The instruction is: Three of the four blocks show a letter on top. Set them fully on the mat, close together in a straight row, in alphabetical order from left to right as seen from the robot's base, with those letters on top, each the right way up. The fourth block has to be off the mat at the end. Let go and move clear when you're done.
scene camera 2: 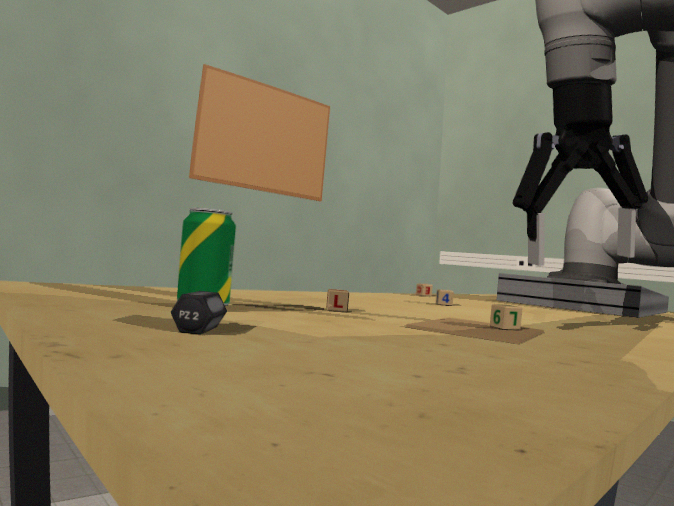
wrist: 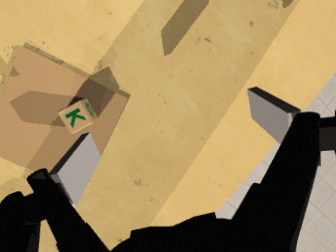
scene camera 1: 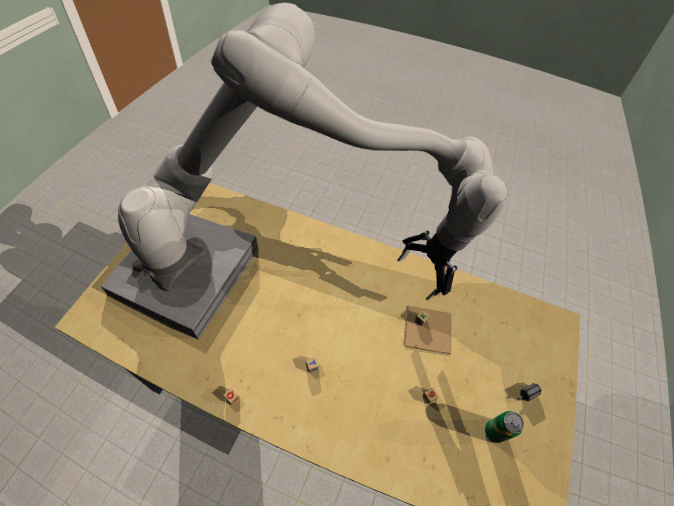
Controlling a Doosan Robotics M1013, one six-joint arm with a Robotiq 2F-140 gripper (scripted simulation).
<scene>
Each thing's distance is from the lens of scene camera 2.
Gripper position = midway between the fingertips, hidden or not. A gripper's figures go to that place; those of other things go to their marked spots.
my gripper (scene camera 2: 582, 260): 69 cm
black hexagonal piece (scene camera 2: 197, 312): 43 cm
</scene>
